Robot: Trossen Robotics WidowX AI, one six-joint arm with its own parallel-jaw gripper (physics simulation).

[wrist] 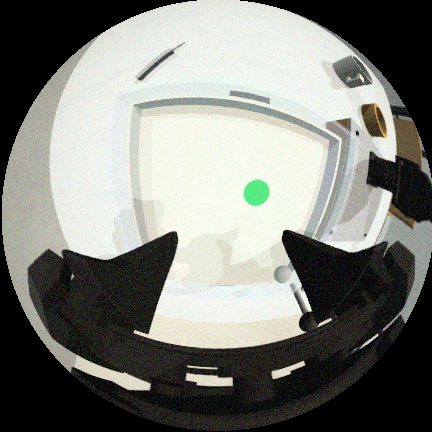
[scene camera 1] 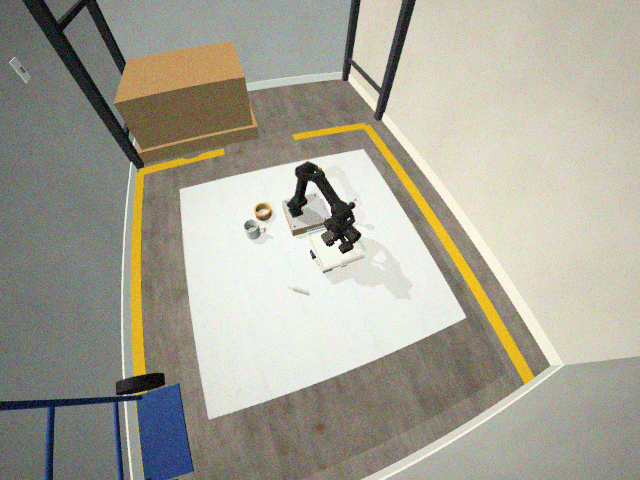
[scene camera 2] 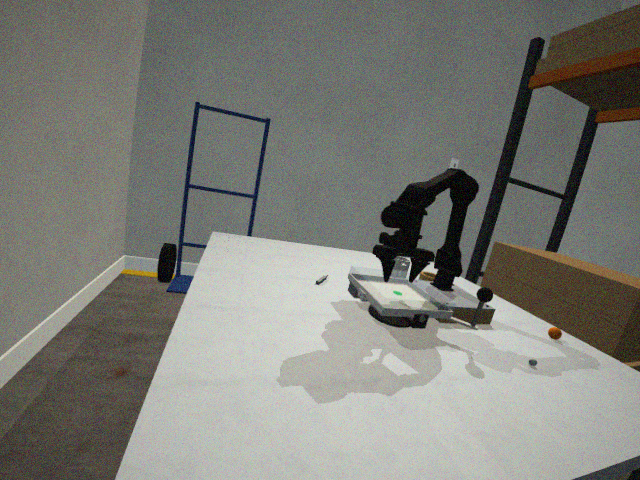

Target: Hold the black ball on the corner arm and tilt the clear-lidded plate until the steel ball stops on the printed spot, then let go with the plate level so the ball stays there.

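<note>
The clear-lidded plate (scene camera 1: 324,265) (scene camera 2: 408,312) (wrist: 134,160) is a shallow white tray with grey walls on a dark base. Its printed green spot (scene camera 2: 397,292) (wrist: 256,192) shows bare. The steel ball (wrist: 283,274) is at the plate's near right corner in the wrist view, away from the spot and close to the right fingertip. The black ball (scene camera 2: 484,294) (wrist: 307,321) tops the corner arm, outside the plate, partly behind the right finger in the wrist view. My gripper (scene camera 1: 337,243) (scene camera 2: 399,280) (wrist: 231,235) is open and empty, low over the plate, apart from the black ball.
A grey mug (scene camera 1: 252,229) (wrist: 351,71) and an orange-brown ring (scene camera 1: 256,213) (wrist: 368,120) stand beside the robot base. A thin pen-like tool (scene camera 1: 298,290) (scene camera 2: 321,279) (wrist: 156,64) lies beyond the plate. An orange ball (scene camera 2: 554,332) and a small grey piece (scene camera 2: 532,362) lie at the right in scene camera 2.
</note>
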